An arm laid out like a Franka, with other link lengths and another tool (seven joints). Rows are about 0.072 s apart.
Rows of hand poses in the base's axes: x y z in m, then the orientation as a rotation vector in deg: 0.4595, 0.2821, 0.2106, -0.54, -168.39, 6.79; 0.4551, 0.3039, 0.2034, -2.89, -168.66, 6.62; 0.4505, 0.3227, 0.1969, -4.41, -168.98, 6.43; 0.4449, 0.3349, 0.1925, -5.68, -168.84, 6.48; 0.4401, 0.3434, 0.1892, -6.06, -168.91, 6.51; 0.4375, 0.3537, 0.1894, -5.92, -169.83, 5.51; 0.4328, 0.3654, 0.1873, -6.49, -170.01, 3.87; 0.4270, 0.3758, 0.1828, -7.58, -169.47, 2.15
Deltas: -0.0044, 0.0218, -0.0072, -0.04, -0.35, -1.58; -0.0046, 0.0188, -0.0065, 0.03, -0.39, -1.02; -0.0056, 0.0122, -0.0044, -0.12, 0.07, -0.86; -0.0048, 0.0085, -0.0033, -0.05, -0.09, -0.25; -0.0026, 0.0103, 0.0002, 0.67, -0.90, 0.08; -0.0047, 0.0117, -0.0021, 1.06, -0.21, -0.47; -0.0058, 0.0104, -0.0045, 1.10, 0.46, -0.85
